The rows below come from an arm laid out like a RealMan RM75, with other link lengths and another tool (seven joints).
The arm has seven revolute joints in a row. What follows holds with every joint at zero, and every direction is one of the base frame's. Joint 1 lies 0.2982 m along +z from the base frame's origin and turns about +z. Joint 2 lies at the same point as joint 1 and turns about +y. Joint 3 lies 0.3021 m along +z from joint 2 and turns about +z. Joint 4 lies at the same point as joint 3 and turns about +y. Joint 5 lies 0.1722 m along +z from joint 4 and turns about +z. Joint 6 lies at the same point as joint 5 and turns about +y. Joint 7 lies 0.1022 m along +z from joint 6 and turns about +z. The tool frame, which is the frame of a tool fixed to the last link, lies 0.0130 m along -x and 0.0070 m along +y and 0.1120 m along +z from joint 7; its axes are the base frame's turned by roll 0.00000, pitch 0.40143 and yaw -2.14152 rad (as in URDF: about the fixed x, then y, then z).
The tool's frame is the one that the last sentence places.
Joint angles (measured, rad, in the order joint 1, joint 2, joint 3, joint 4, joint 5, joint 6, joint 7), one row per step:
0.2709 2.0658 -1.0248 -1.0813 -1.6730 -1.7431 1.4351
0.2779 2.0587 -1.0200 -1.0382 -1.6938 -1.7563 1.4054
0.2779 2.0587 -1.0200 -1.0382 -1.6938 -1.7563 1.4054
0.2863 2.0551 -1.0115 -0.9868 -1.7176 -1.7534 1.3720
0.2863 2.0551 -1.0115 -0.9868 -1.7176 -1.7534 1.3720
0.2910 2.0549 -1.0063 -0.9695 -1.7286 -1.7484 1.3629
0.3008 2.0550 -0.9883 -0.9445 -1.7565 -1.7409 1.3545
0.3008 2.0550 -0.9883 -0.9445 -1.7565 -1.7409 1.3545
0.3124 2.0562 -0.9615 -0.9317 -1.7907 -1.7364 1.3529
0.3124 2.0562 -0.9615 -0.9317 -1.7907 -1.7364 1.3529
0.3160 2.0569 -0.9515 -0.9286 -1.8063 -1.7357 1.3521
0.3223 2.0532 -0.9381 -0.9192 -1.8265 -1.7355 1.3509
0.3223 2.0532 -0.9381 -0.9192 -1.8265 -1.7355 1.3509
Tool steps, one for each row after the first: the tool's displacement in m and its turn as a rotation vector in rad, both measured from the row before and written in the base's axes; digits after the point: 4 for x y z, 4 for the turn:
0.0067 -0.0031 -0.0035 -0.0208 -0.0097 0.0008
0.0000 0.0000 0.0000 0.0000 0.0000 0.0000
0.0075 -0.0004 -0.0049 -0.0106 -0.0092 -0.0111
0.0000 0.0000 0.0000 0.0000 0.0000 0.0000
0.0026 0.0010 -0.0019 -0.0015 -0.0050 -0.0070
0.0051 0.0027 -0.0026 -0.0018 -0.0136 -0.0174
0.0000 0.0000 0.0000 0.0000 0.0000 0.0000
0.0045 0.0039 -0.0011 0.0026 -0.0177 -0.0154
0.0000 0.0000 0.0000 0.0000 0.0000 0.0000
0.0020 0.0009 -0.0007 -0.0005 -0.0090 -0.0050
0.0038 0.0015 0.0002 -0.0023 -0.0132 -0.0084
0.0000 0.0000 0.0000 0.0000 0.0000 0.0000

